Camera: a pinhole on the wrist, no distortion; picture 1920 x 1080 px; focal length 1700.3 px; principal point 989.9 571.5 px. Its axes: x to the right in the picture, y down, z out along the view. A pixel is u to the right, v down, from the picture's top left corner.
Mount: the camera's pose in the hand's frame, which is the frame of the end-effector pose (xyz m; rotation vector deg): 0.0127 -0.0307 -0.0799 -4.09 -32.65 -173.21
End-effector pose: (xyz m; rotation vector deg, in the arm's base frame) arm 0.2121 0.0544 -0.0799 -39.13 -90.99 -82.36
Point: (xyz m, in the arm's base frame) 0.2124 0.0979 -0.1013
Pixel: 1592.0 778.5
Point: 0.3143 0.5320 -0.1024
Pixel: 1519.3 560.0
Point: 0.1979 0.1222 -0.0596
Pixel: 1042.8 747.1
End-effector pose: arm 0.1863 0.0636 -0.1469 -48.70 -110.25 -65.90
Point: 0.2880 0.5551 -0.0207
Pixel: 637.4 98.9
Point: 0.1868 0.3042 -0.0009
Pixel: 177.9 172.5
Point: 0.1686 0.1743 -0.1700
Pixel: 1098.8 780.7
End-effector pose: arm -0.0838 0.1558 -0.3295 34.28 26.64 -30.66
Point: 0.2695 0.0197 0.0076
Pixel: 681.7 366.0
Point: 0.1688 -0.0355 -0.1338
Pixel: 516.0 737.3
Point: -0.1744 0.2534 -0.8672
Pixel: behind the camera
